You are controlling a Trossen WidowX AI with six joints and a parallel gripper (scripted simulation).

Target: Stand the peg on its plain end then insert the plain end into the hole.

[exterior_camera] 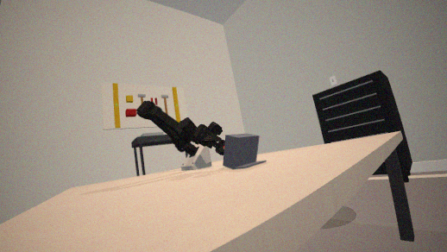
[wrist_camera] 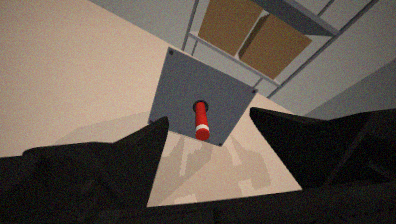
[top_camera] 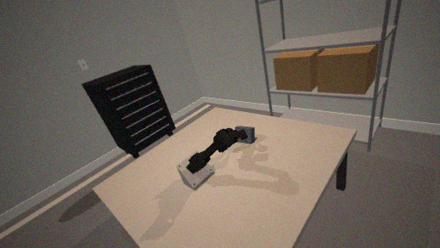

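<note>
The red peg lies 20 mm below my gripper tip. The rest, counted from my gripper tip: grey sloped panel 60 mm ahead, 30 mm below, 10 mm to the left.
</note>
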